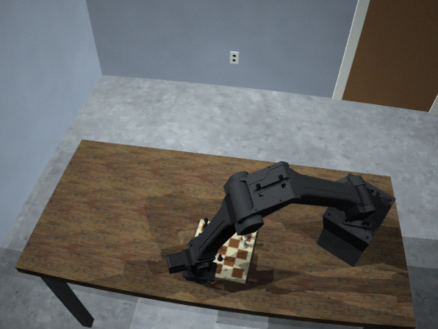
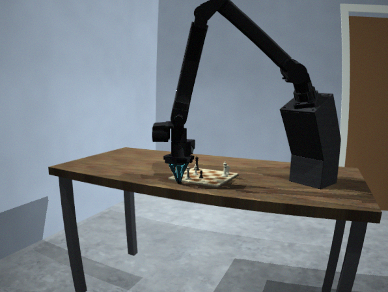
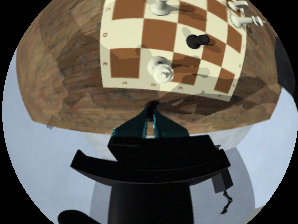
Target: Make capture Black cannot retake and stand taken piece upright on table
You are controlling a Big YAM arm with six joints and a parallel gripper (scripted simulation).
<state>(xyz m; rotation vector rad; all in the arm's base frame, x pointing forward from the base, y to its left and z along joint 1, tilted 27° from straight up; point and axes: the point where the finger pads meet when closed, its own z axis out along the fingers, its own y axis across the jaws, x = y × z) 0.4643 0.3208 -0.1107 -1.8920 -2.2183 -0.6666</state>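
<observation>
Now: hand 20 mm past the chessboard, 150 mm to the left of it and 20 mm above it. The rest, counted from my hand: tall black piece (60 mm ahead, 220 mm to the right, 20 mm above); then tall white piece (100 mm behind, 190 mm to the right, 20 mm above).
</observation>
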